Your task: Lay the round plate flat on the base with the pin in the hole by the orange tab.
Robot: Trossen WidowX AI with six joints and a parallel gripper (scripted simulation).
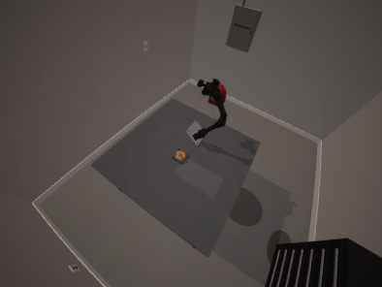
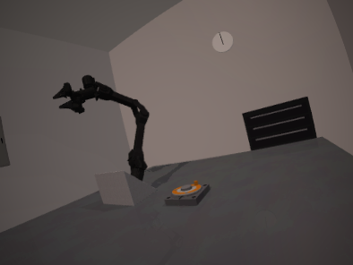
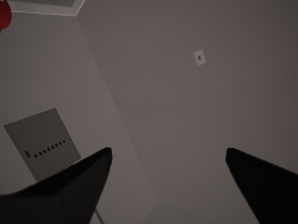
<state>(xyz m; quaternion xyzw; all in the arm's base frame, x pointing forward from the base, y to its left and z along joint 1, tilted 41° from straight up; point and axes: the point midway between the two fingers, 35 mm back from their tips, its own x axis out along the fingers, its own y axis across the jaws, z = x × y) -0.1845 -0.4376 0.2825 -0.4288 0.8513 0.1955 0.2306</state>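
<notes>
Right now the grey square base is 53 cm ahead of my gripper tip, 51 cm below it and 19 cm to the left of it.
</notes>
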